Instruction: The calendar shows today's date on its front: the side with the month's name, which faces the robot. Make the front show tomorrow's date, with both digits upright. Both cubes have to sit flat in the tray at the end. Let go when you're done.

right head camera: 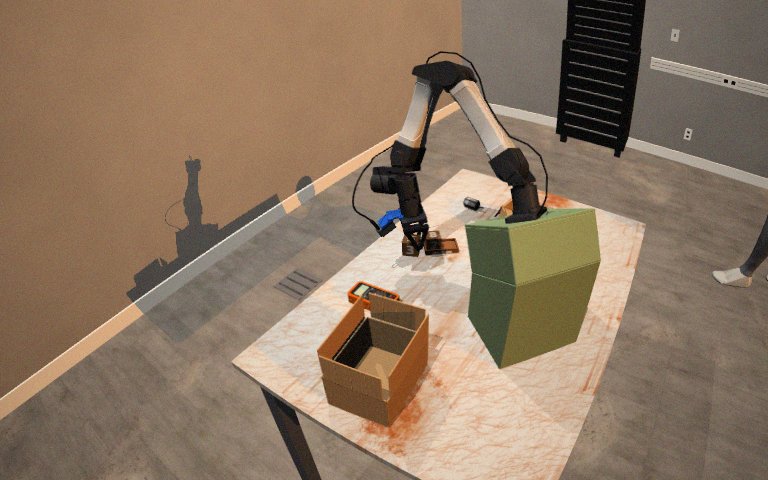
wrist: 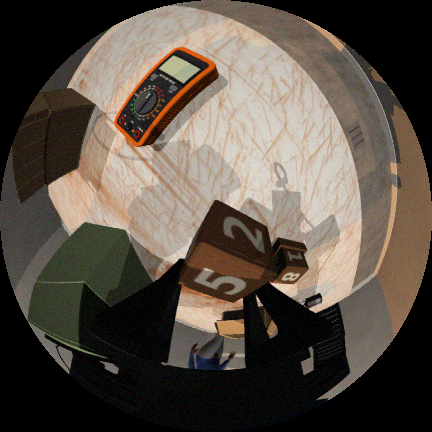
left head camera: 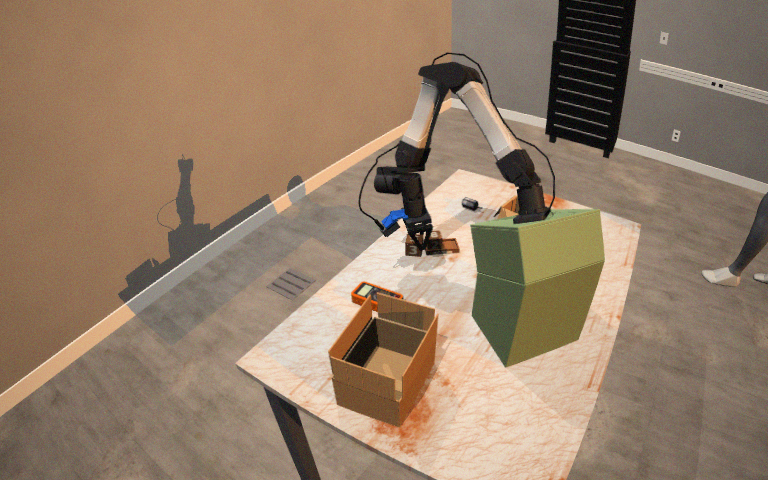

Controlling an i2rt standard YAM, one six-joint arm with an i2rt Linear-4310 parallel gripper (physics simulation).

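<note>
My gripper (left head camera: pixel 420 243) (right head camera: pixel 417 243) (wrist: pixel 214 268) is shut on a brown wooden cube (left head camera: pixel 412 248) (right head camera: pixel 409 248) (wrist: pixel 230 250). A white 3 shows on this cube in the head views; a 2 and a 5 show in the wrist view. The cube appears a little above the table, beside the calendar tray (left head camera: pixel 453 242) (right head camera: pixel 453 242). The other cube (left head camera: pixel 435 234) (right head camera: pixel 433 234) (wrist: pixel 291 267) is at the tray, behind the held cube, partly hidden. An 8 and what looks like a 1 show on it in the wrist view. The tray's front is not readable.
An orange multimeter (left head camera: pixel 368 292) (right head camera: pixel 365 292) (wrist: pixel 150 100) lies near an open cardboard box (left head camera: pixel 419 362) (right head camera: pixel 407 362). A large green block (left head camera: pixel 546 300) (right head camera: pixel 540 300) (wrist: pixel 65 295) stands beside the arm's base. A small dark cylinder (left head camera: pixel 469 203) (right head camera: pixel 471 203) lies beyond the tray.
</note>
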